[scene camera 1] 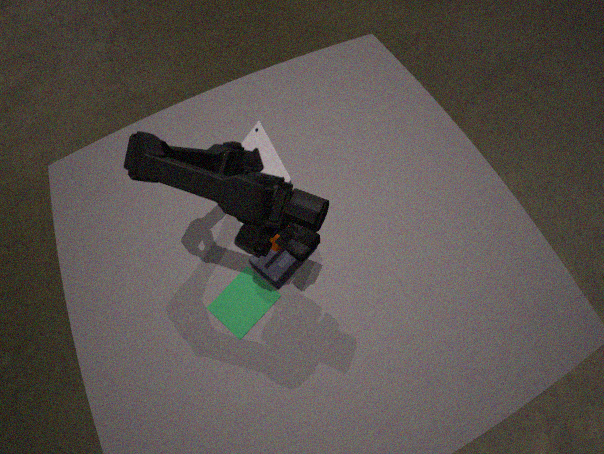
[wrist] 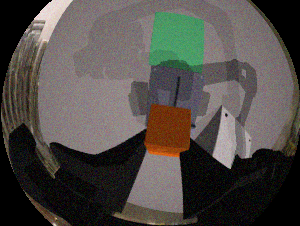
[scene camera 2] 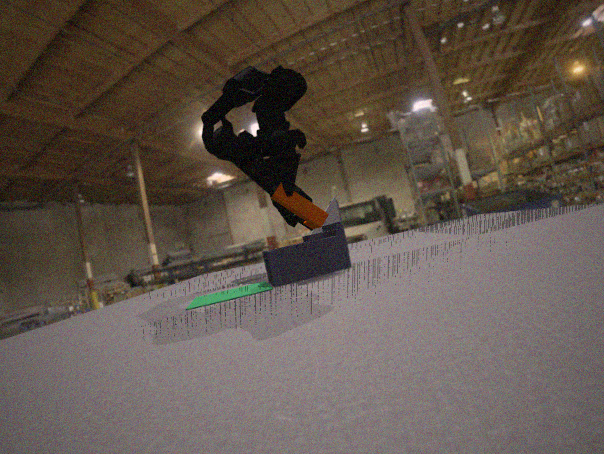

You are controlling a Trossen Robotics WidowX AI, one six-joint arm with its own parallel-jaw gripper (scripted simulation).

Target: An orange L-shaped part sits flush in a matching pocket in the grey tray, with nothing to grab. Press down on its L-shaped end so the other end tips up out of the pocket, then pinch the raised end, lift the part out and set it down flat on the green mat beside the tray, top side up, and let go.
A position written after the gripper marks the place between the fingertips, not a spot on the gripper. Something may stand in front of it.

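The gripper (scene camera 2: 288, 197) holds an orange L-shaped part (scene camera 2: 314, 217); a green mat (scene camera 2: 205, 300) is also visible. Scene camera 1 shows the gripper (scene camera 1: 280, 239) and the green mat (scene camera 1: 248, 297). Visible in the wrist view: the orange L-shaped part (wrist: 168, 130), the gripper (wrist: 165, 136) and the green mat (wrist: 178, 40).
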